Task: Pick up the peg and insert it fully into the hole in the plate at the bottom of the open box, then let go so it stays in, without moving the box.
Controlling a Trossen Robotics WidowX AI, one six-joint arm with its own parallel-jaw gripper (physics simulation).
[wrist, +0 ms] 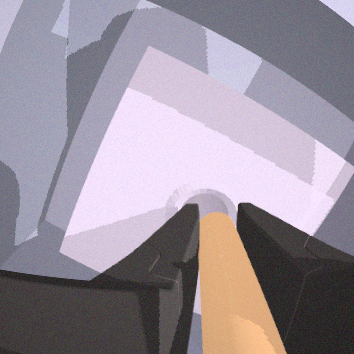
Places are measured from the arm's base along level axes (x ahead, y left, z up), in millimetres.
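Pixels of known places: gripper, fingertip midpoint: [217, 215].
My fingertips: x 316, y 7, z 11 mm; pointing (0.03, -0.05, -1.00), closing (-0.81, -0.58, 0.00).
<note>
Ahead of a thing's pixels: the offset from my fingertips to its middle. "*": to the spot under its first point.
My gripper [217, 215] is shut on the orange peg {dz +35, dx -1, dy +2 mm} [227, 280], which runs from the bottom edge of the view up between the two dark fingers. The peg's rounded far end is at the fingertips. The pale plate {dz -30, dx +2, dy +5 mm} [165, 145] lies on the floor of the box. The round hole [212, 201] in the plate shows just past the peg's end, partly hidden by the peg and the left finger. The peg's end overlaps the near part of the hole in this view; whether it is inside or above it I cannot tell.
The grey-blue box {dz -16, dx +2, dy +5 mm} [37, 125] surrounds the plate, with walls at the left, along the top and at the right. Its floor {* dz -57, dx +61, dy +10 mm} [100, 120] shows as a band around the plate. Dark shadows fall on the left wall and across the plate's upper edge.
</note>
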